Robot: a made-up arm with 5 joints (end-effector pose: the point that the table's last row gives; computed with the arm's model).
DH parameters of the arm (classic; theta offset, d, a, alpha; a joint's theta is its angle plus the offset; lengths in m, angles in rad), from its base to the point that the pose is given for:
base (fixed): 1.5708 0.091 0 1.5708
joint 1: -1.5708 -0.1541 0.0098 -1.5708
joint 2: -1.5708 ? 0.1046 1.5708
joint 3: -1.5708 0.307 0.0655 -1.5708
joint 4: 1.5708 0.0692 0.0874 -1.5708
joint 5: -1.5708 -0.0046 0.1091 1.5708
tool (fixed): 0 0.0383 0 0
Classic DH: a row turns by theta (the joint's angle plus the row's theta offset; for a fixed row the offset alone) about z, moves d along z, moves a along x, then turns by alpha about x.
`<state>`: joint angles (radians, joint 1 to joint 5).
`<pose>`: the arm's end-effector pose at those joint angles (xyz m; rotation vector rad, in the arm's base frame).
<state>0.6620 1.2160 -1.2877 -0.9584 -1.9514</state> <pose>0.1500 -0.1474 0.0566 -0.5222 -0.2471 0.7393</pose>
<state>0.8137 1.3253 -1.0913 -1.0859 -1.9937</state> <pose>0.1550 -0.1234 0.0036 -0.1297 -0.3705 0.9297</pose>
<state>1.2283 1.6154 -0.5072 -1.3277 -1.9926</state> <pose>0.1535 0.0193 -0.1081 0.9111 -0.7975 1.1659</pose>
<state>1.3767 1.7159 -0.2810 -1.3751 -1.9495</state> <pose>0.1426 0.0951 -0.1183 1.2604 -0.9532 1.1555</pose>
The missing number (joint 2, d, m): -0.1249
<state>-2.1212 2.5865 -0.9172 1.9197 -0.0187</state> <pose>-0.1535 -0.1824 0.5289 -1.2740 -1.3605 -2.0149</pose>
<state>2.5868 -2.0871 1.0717 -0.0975 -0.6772</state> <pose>-0.5432 0.0207 0.0417 0.0819 -1.4763 -1.8255</pose>
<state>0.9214 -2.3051 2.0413 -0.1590 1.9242</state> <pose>-0.3444 -0.0438 0.1010 -0.8930 0.1379 -1.0863</pose>
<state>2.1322 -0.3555 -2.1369 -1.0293 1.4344</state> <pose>-0.3742 -0.0594 -0.0692 -0.8836 -2.2624 -0.5042</pose>
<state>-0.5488 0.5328 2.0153 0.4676 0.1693</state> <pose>0.0225 0.1373 0.2058 0.3573 1.3728 1.6093</pose>
